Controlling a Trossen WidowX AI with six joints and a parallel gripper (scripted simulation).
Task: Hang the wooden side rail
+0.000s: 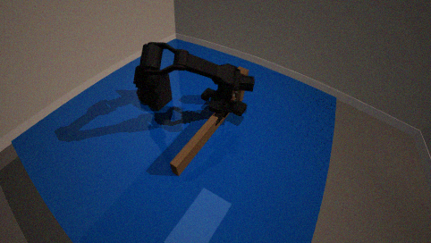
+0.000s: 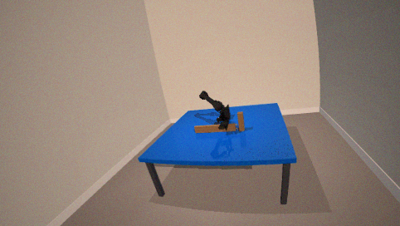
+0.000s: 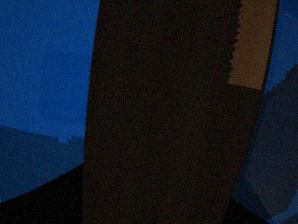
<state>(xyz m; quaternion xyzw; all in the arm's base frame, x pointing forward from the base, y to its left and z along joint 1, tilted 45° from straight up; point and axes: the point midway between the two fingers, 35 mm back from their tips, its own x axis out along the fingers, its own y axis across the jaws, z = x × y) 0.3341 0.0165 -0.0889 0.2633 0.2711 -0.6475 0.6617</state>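
Now: gripper tip 150 mm to the right of the headboard post and 60 mm below it.
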